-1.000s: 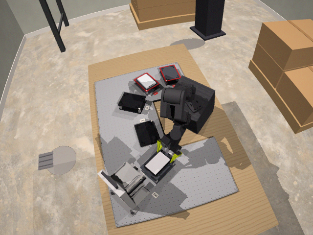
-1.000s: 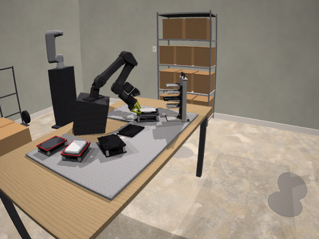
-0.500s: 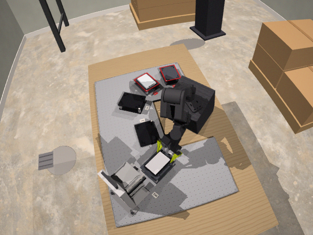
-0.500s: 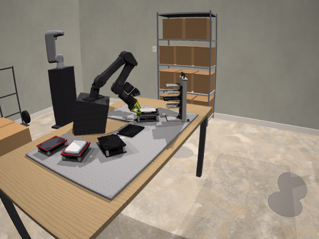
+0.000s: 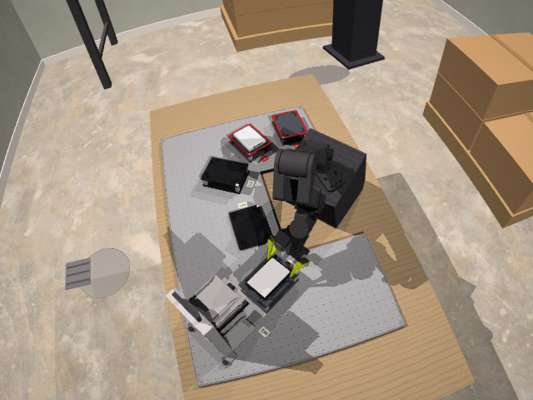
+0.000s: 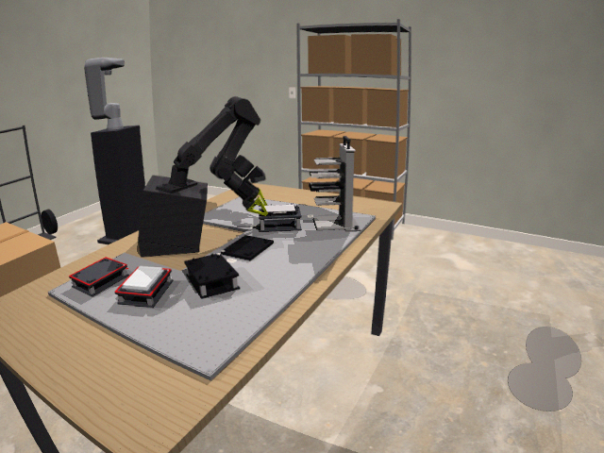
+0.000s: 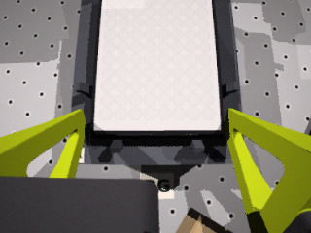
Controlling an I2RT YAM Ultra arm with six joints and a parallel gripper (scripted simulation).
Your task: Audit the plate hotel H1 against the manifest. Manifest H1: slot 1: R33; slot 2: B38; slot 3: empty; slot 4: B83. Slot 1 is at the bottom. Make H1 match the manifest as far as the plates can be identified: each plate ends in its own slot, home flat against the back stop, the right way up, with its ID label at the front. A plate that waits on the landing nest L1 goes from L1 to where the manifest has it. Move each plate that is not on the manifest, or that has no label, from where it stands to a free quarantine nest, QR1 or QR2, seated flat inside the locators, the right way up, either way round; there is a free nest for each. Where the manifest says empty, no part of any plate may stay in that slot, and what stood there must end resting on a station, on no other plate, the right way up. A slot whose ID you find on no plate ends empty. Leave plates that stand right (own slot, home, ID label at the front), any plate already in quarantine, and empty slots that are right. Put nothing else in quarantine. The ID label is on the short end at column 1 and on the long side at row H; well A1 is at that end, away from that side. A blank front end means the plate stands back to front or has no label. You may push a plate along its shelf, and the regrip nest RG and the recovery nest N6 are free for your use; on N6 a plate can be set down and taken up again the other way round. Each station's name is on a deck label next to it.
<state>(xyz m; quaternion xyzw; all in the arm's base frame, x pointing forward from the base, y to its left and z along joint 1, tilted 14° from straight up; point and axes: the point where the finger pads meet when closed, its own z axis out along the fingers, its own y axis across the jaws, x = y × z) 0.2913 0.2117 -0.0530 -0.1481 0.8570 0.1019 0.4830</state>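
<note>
Now: hand 5 cm short of the regrip nest, 2 cm to the right of it and 1 cm above it. From my hand the other things lie so: RG deck label (5 cm behind, 2 cm to the right, 7 cm below); then H1 deck label (14 cm ahead, 16 cm to the left, 7 cm below); then dark well plate (22 cm ahead, 9 cm to the left, 9 cm above).
</note>
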